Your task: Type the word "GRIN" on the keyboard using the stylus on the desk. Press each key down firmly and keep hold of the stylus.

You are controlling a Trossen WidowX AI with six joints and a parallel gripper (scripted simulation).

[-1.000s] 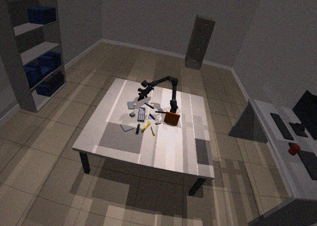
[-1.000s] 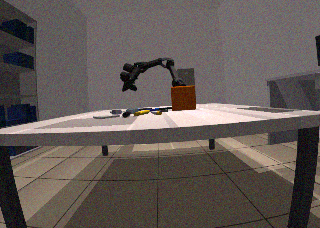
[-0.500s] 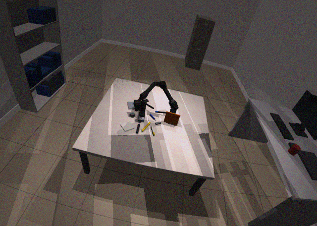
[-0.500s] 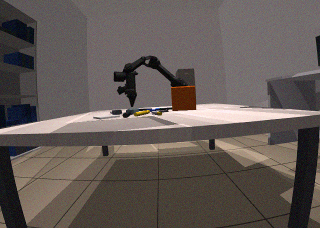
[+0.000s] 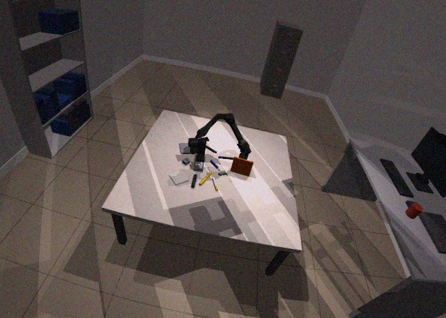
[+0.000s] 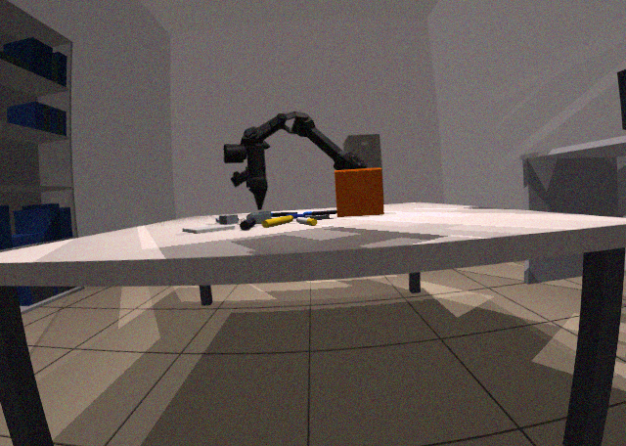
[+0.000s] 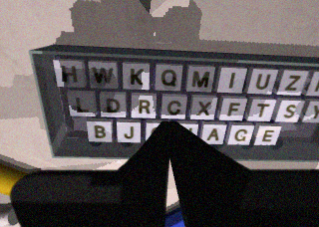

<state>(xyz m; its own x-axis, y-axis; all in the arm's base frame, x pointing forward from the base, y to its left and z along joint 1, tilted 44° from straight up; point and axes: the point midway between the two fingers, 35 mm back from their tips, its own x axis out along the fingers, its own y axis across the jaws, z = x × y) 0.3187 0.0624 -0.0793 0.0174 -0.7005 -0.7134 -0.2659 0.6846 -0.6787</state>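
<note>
Now: the blue stylus 13 cm behind my gripper tip, 3 cm to the right of it and 3 cm below it. Round my gripper tip: yellow marker: 13 cm to the left, 9 cm behind, 3 cm below; black marker: 19 cm to the left, 3 cm below, 3 cm behind; grey stylus tip: 16 cm behind, 3 cm below, 1 cm to the right.
</note>
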